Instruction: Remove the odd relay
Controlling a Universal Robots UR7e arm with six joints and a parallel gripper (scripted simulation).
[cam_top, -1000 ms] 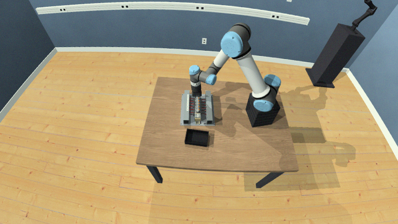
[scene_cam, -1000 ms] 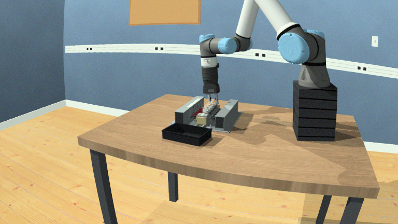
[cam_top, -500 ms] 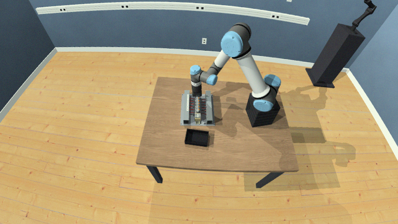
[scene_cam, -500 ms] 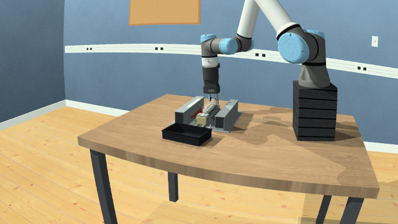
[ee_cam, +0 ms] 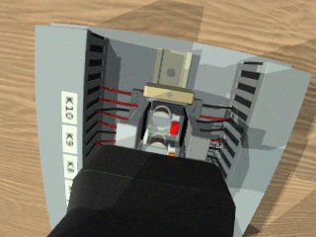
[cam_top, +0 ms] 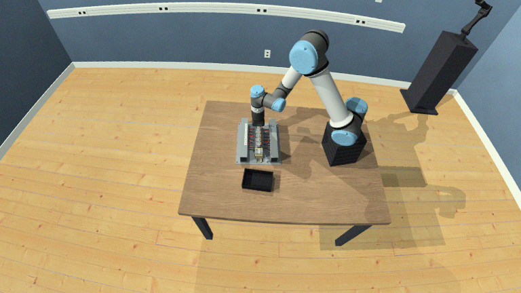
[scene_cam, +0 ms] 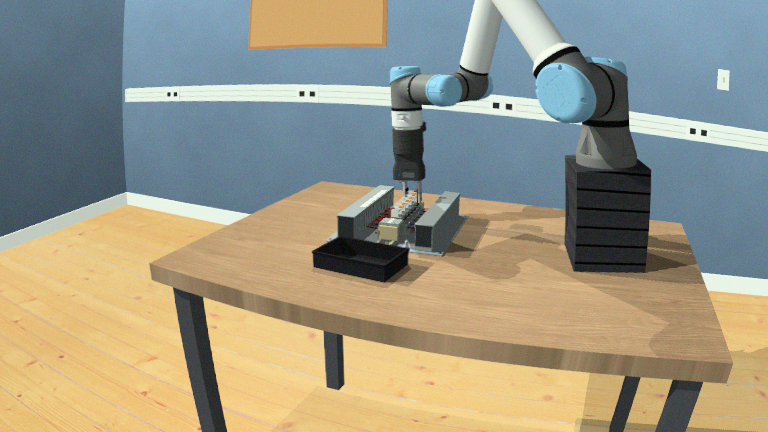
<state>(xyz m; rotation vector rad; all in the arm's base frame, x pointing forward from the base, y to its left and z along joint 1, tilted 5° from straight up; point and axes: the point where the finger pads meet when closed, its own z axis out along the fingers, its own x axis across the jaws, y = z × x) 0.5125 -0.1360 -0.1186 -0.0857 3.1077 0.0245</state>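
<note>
My gripper is now 10 mm above the relay. The rest, counted from my hand: relay panel 90 mm to the left, 30 mm below, 10 mm behind; black parts tray 360 mm to the left, 40 mm below, 10 mm behind.
</note>
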